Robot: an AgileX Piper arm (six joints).
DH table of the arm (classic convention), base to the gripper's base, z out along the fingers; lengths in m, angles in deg. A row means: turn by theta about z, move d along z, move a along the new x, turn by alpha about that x. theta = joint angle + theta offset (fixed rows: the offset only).
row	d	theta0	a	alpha
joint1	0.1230	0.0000	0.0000	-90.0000
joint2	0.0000	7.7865	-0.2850	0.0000
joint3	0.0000	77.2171	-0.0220	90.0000
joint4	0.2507	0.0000	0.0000	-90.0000
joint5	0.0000	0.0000	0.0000	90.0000
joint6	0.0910	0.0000	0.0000	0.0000
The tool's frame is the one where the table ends.
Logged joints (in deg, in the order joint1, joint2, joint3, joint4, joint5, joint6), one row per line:
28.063 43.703 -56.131 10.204 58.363 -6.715
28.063 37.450 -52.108 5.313 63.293 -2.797
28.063 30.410 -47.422 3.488 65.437 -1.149
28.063 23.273 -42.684 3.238 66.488 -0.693
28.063 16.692 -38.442 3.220 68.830 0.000
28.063 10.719 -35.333 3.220 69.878 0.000
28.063 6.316 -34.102 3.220 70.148 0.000
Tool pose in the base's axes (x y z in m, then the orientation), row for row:
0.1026 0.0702 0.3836 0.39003 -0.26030 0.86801 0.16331
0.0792 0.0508 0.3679 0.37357 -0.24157 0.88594 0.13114
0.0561 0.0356 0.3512 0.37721 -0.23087 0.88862 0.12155
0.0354 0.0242 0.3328 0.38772 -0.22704 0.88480 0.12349
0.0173 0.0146 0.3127 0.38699 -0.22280 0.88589 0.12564
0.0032 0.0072 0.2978 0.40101 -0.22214 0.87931 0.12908
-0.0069 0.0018 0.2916 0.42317 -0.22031 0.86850 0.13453
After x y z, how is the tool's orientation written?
As a quaternion, w x y z.
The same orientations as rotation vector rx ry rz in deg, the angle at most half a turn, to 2 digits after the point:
-37.91 126.40 23.78
-35.45 130.01 19.25
-33.82 130.18 17.81
-33.10 128.98 18.00
-32.49 129.19 18.32
-32.18 127.39 18.70
-31.59 124.55 19.29

